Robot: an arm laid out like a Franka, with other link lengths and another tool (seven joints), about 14 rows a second.
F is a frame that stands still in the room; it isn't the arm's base.
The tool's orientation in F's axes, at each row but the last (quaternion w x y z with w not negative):
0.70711, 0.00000, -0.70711, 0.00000
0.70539, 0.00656, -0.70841, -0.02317
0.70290, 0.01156, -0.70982, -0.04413
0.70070, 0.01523, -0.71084, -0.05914
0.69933, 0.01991, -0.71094, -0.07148
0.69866, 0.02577, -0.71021, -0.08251
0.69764, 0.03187, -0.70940, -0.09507
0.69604, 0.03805, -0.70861, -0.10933
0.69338, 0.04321, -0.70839, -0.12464
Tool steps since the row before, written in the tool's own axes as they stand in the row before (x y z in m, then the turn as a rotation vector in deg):
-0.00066, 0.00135, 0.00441, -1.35, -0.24, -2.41
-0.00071, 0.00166, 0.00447, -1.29, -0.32, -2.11
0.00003, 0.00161, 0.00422, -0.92, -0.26, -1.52
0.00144, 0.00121, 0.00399, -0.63, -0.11, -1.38
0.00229, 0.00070, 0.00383, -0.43, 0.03, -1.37
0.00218, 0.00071, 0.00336, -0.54, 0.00, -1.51
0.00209, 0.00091, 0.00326, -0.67, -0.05, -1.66
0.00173, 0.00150, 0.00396, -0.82, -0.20, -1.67
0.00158, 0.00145, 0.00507, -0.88, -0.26, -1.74
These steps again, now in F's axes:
-0.00441, 0.00135, -0.00066, 2.41, -0.24, -1.35
-0.00443, 0.00179, -0.00066, 2.11, -0.32, -1.29
-0.00414, 0.00180, 0.00012, 1.52, -0.26, -0.93
-0.00393, 0.00130, 0.00152, 1.38, -0.13, -0.62
-0.00382, 0.00068, 0.00232, 1.38, -0.02, -0.41
-0.00334, 0.00064, 0.00223, 1.52, -0.04, -0.52
-0.00322, 0.00081, 0.00219, 1.67, -0.08, -0.65
-0.00384, 0.00151, 0.00198, 1.66, -0.20, -0.83
-0.00493, 0.00162, 0.00184, 1.73, -0.25, -0.90

